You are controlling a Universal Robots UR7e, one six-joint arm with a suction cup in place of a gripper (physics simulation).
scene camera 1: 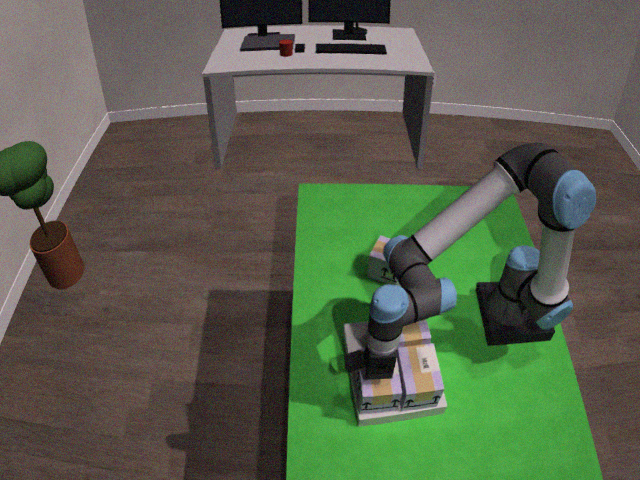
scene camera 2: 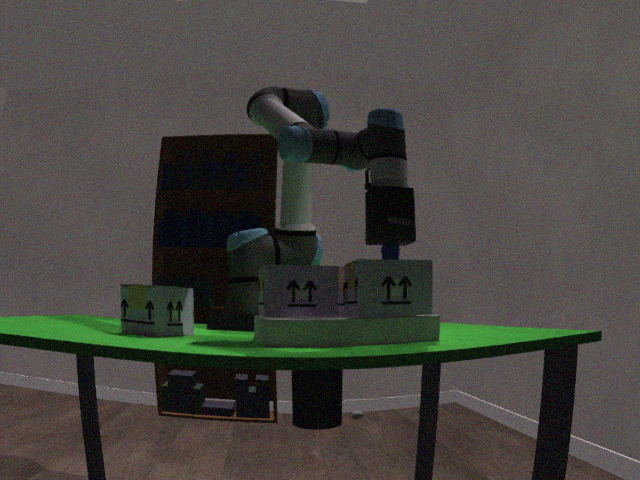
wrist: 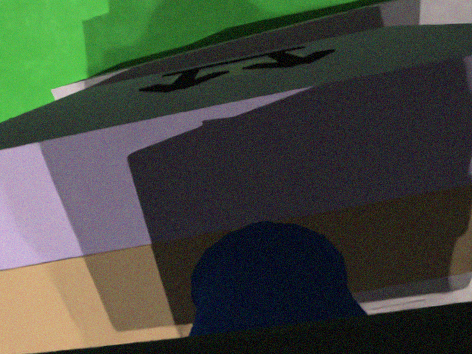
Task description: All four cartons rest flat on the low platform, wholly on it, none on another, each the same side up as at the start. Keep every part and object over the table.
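Pixels of known places: hand at its tool point: (scene camera 2: 390, 268) (wrist: 263, 253); arm's base at its link origin: (scene camera 1: 508, 307) (scene camera 2: 251, 314).
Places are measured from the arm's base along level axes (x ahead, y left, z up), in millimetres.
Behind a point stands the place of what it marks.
Observation:
My suction gripper (scene camera 1: 381, 373) @(y 228, x 472, z 95 mm) (scene camera 2: 390, 253) (wrist: 270, 280) has its cup on the top of a carton (scene camera 1: 381, 400) @(y 298, x 468, z 79 mm) (scene camera 2: 395, 289) @(y 222, x 515, z 55 mm) (wrist: 90, 195) @(y 257, x 503, z 108 mm). That carton is level at the front left of the low platform (scene camera 1: 400, 415) @(y 310, x 410, z -5 mm) (scene camera 2: 346, 332) @(y 129, x 523, z -19 mm) (wrist: 67, 91) @(y 305, x 517, z 4 mm), its underside at the platform's top, with no clear gap in scene camera 2. A second carton (scene camera 1: 421, 374) @(y 251, x 361, z 106 mm) sits close on its right, a thin gap between them. A third carton (scene camera 1: 415, 331) @(y 114, x 351, z 105 mm) (scene camera 2: 301, 291) @(y 70, x 412, z 55 mm) sits on the platform behind the second. A fourth carton (scene camera 1: 381, 266) @(y -197, x 387, z 27 mm) (scene camera 2: 155, 310) @(y -217, x 421, z 8 mm) stands on the table beyond the platform, partly hidden by the arm in scene camera 1.
The green table (scene camera 1: 330, 217) @(y -513, x 513, z -44 mm) (scene camera 2: 480, 341) @(y 345, x 625, z -44 mm) carries the platform and the arm's dark base (scene camera 1: 496, 320) @(y 47, x 60, z 7 mm). The arm spans above the fourth carton and the platform. The platform's bare back left part (scene camera 1: 355, 333) @(y 31, x 497, z 4 mm) shows beside the gripper. A desk (scene camera 1: 403, 56) and a plant stand away on the floor.

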